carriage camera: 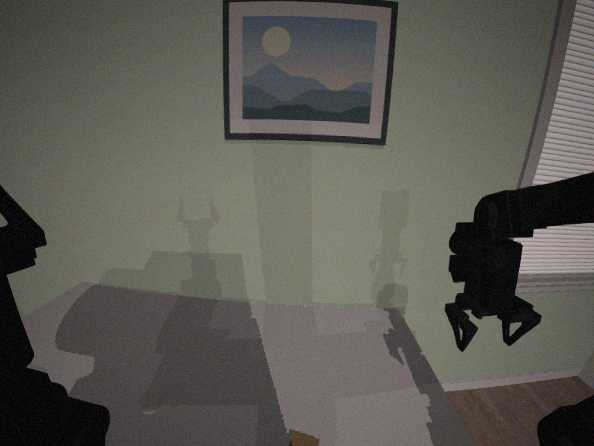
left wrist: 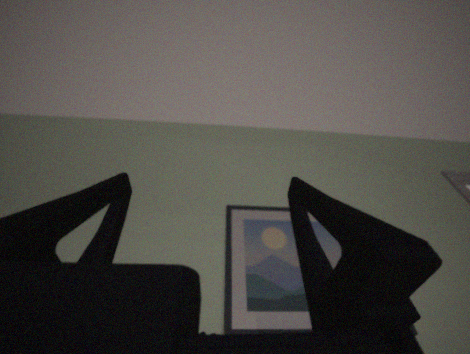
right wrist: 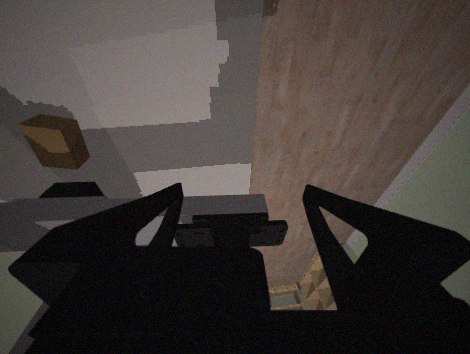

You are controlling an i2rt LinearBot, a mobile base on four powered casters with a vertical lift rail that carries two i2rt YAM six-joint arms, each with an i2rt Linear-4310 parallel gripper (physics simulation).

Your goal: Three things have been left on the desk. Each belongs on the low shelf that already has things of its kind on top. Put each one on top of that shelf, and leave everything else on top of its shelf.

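Frame: origin at the left arm's base, x ahead, y left, z up, level; centimetres.
Where they show: left gripper, between the fingertips: [left wrist: 210, 183]; right gripper, between the fingertips: [carriage camera: 483, 346] [right wrist: 243, 190]; right arm's base, origin of its link: [right wrist: 231, 233].
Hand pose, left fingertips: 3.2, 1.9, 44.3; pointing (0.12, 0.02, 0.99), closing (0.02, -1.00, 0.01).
Each offset is from my left fingertips to the top centre of the thing, as dx, dy, dz. "spot": to the spot under its first point. Level surfaces: height alone.
A yellow-brown block @(+7.6, -31.6, -55.5) [carriage camera: 303, 439] [right wrist: 75, 142] sits on the pale grey desk @(dz -60.5) [carriage camera: 350, 360] [right wrist: 150, 90], cut off by the bottom edge of the carriage view and at the left of the right wrist view. A faint small rounded thing @(+15.9, +6.8, -58.1) [carriage camera: 151, 406] lies in shadow at the lower left of the desk. My left gripper [left wrist: 210, 183] is open and empty, raised toward the wall and ceiling. My right gripper [carriage camera: 485, 346] [right wrist: 243, 190] is open and empty, pointing down beside the desk's right side. No low shelf can be made out for certain.
A framed mountain picture [carriage camera: 310, 129] [left wrist: 265, 320] hangs on the green wall. A window with blinds @(spot: +68.0, -131.3, +19.3) [carriage camera: 565, 125] is at the right. Wooden floor @(dz -132.5) [carriage camera: 520, 410] [right wrist: 350, 90] lies right of the desk. A light-wood piece [right wrist: 322, 285] shows between the right fingers, low in the right wrist view.
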